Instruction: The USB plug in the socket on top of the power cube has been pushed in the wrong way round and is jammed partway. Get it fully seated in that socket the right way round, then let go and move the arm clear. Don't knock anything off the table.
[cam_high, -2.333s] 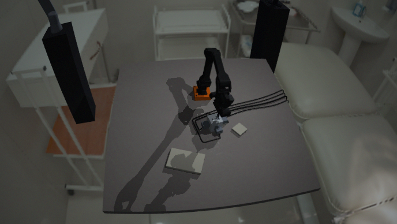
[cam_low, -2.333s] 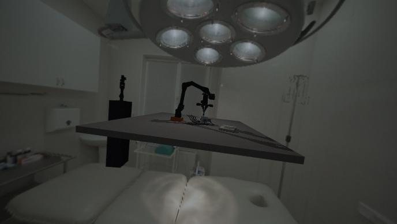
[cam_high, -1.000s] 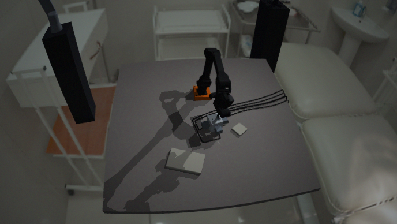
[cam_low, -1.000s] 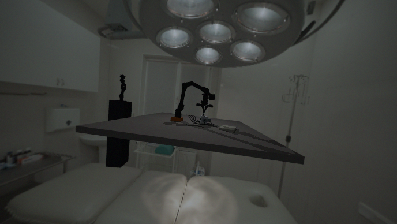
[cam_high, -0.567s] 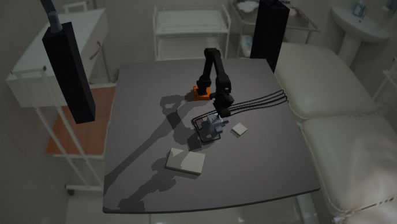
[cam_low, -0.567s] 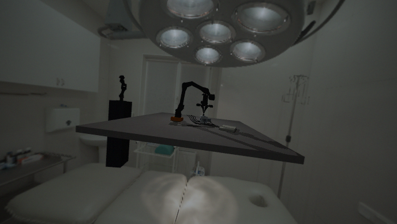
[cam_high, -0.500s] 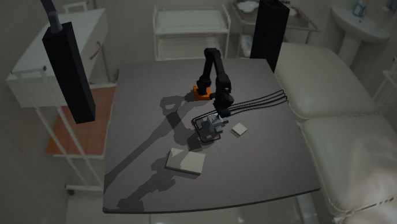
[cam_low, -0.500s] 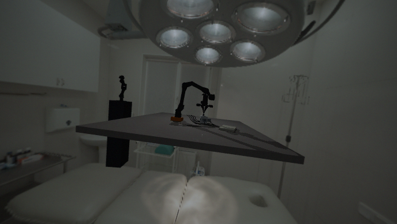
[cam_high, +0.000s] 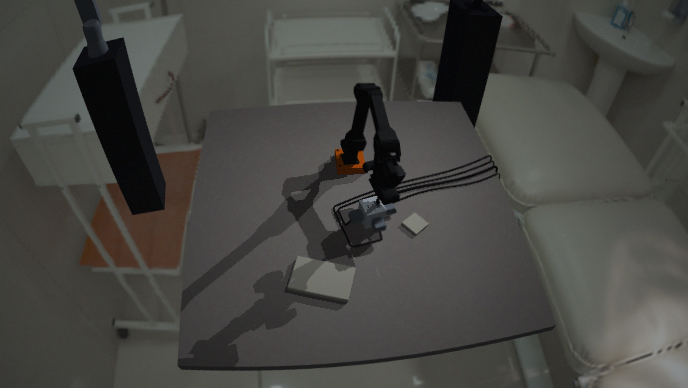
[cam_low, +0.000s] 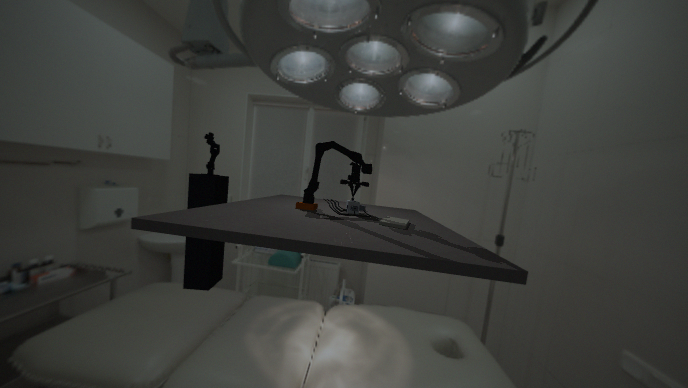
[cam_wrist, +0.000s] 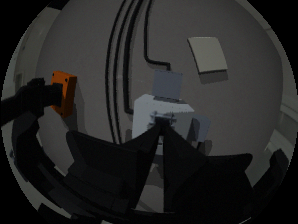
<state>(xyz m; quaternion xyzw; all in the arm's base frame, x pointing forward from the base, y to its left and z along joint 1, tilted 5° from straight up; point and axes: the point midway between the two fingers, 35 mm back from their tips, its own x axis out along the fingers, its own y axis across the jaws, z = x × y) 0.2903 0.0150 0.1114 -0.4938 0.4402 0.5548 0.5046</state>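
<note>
My gripper tip is 2 cm above the USB plug. The rest, counted from my gripper tip: pale slab 26 cm to the right, 22 cm ahead, 10 cm below; then pale tile 13 cm to the left, 10 cm below, 7 cm ahead.
</note>
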